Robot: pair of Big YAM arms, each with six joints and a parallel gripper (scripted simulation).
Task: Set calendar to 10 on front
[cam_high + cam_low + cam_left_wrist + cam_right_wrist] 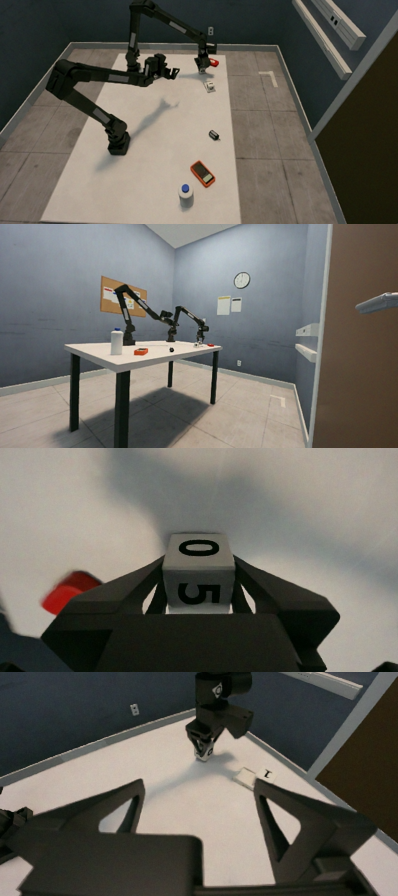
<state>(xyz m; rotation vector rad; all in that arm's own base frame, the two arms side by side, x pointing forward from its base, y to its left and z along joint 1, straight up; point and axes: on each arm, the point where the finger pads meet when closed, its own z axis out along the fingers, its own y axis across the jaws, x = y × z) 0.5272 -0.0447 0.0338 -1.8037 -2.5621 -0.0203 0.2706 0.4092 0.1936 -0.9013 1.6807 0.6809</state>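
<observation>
Right now my left hand is 100 mm short of the red box, 130 mm to the right of it and 20 mm above it. Also, from my left hand: black object 20 mm ahead, 580 mm to the right, 20 mm below; then orange device 80 mm behind, 800 mm to the right, 20 mm below.
</observation>
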